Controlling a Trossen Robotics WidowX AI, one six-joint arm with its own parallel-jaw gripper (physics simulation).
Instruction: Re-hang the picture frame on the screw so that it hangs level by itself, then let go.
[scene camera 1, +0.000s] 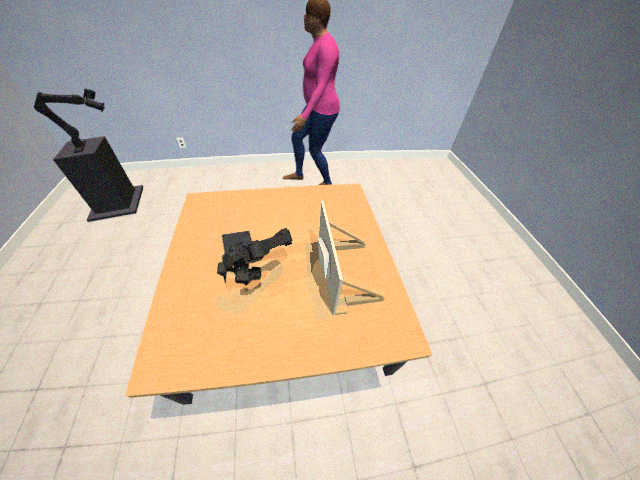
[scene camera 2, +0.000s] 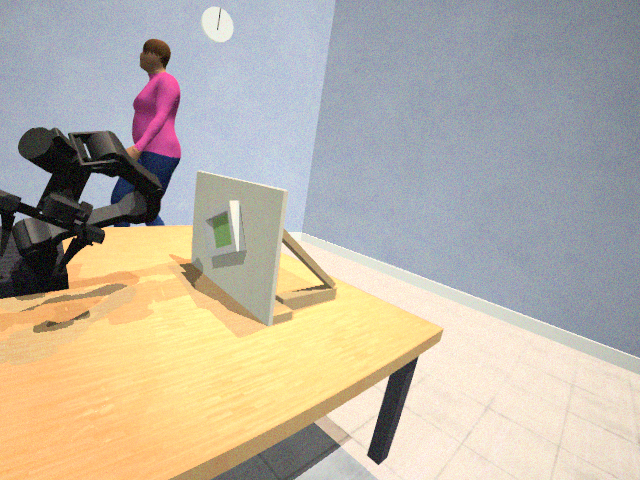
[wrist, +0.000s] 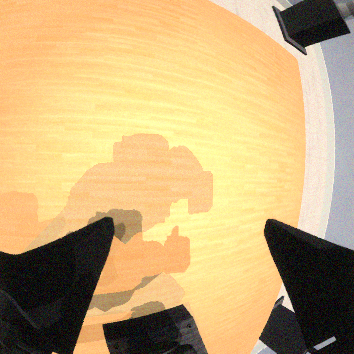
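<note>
The picture frame, pale with a green picture, is against the arm-facing side of an upright grey-white panel. In the scene camera 2 view it looks tilted: its top and bottom edges rise to the right, against the slope of the panel's edges. The screw does not show. My gripper is open and empty, with its fingers wide apart over the table. It is beside the arm's base, well away from the frame. The picture frame does not show in the wrist view.
The wooden table carries the arm and the panel. Two angled brackets brace the panel from behind. A second arm stands on a black pedestal at the far left. A person in pink is behind the table.
</note>
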